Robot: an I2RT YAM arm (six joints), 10 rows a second.
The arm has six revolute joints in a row. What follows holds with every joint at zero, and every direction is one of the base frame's.
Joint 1 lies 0.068 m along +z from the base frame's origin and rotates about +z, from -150 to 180 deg.
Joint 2 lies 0.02 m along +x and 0.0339 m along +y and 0.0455 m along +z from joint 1 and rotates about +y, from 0 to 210 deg.
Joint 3 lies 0.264 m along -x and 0.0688 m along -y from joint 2 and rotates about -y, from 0 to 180 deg.
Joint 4 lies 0.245 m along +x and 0.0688 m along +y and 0.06 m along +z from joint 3 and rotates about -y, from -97 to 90 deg.
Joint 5 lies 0.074 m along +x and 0.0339 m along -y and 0.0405 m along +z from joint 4 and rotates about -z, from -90 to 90 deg.
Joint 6 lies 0.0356 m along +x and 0.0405 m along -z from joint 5 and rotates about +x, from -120 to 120 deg.
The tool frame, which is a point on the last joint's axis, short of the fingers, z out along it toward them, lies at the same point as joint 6; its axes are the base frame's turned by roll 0, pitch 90 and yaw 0 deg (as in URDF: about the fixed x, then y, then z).
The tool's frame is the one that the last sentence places.
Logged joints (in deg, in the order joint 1, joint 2, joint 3, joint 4, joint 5, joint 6), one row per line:
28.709 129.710 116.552 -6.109 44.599 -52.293
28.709 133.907 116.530 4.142 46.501 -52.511
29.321 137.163 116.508 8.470 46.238 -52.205
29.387 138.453 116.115 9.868 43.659 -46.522
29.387 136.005 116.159 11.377 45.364 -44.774
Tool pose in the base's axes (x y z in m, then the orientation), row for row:
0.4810 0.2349 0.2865 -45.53 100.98 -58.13
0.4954 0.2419 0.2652 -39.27 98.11 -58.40
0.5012 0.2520 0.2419 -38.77 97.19 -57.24
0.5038 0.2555 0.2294 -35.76 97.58 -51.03
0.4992 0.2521 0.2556 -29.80 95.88 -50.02
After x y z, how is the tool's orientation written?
As a rotation vector, in degrees.
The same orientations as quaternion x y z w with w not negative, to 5 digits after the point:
-0.32298 0.71632 -0.41236 0.46100
-0.28271 0.70632 -0.42043 0.49439
-0.28047 0.70309 -0.41408 0.50550
-0.26162 0.71388 -0.37333 0.53156
-0.22047 0.70934 -0.37006 0.55793

